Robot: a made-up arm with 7 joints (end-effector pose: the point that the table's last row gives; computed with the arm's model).
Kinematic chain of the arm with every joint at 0, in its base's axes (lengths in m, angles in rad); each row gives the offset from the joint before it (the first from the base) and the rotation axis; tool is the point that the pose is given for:
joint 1: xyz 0 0.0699 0 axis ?
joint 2: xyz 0 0.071 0 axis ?
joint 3: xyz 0 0 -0.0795 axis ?
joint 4: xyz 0 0 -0.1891 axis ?
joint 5: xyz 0 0 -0.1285 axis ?
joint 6: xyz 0 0 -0.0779 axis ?
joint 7: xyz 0 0 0 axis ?
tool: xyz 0 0 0
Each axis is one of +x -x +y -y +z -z.
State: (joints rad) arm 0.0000 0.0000 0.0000 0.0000 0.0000 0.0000 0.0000
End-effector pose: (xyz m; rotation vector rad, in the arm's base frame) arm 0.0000 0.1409 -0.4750 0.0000 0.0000 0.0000
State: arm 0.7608 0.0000 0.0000 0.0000 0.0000 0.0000 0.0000
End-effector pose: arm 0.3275 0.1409 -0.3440 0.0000 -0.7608 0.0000
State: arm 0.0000 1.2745 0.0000 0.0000 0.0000 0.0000 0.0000
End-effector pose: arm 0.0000 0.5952 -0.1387 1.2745 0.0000 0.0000
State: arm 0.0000 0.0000 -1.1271 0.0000 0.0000 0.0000 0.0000
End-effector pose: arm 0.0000 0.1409 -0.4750 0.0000 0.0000 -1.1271
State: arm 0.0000 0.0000 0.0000 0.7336 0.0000 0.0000 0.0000
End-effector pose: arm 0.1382 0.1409 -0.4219 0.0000 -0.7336 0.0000
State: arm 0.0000 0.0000 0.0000 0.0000 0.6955 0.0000 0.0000
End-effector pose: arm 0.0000 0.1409 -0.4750 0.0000 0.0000 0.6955
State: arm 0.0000 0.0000 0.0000 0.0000 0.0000 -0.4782 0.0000
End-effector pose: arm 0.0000 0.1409 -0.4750 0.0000 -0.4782 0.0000
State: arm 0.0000 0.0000 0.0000 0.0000 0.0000 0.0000 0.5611
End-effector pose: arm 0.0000 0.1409 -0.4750 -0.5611 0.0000 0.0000
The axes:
joint 1: -y
joint 2: +x
joint 3: +z
joint 4: -y
joint 5: +z
joint 6: +y
joint 7: -x

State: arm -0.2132 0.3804 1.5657 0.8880 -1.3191 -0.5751 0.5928
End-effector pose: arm -0.0650 0.4377 -0.3040 0.6798 -0.3484 -0.3968
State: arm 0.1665 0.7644 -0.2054 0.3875 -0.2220 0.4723 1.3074
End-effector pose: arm 0.1321 0.4476 -0.3254 -0.4186 0.2277 -0.1789
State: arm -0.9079 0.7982 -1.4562 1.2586 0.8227 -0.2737 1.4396
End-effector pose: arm -0.2790 0.2424 -0.2463 -2.1152 0.5684 -0.0390
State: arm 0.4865 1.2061 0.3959 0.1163 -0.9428 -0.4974 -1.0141
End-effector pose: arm 0.0945 0.5867 -0.1314 2.2080 -0.9045 -0.2366
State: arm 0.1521 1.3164 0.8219 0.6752 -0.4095 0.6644 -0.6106
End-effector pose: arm 0.0893 0.5806 -0.0032 2.0683 -0.1884 0.7675
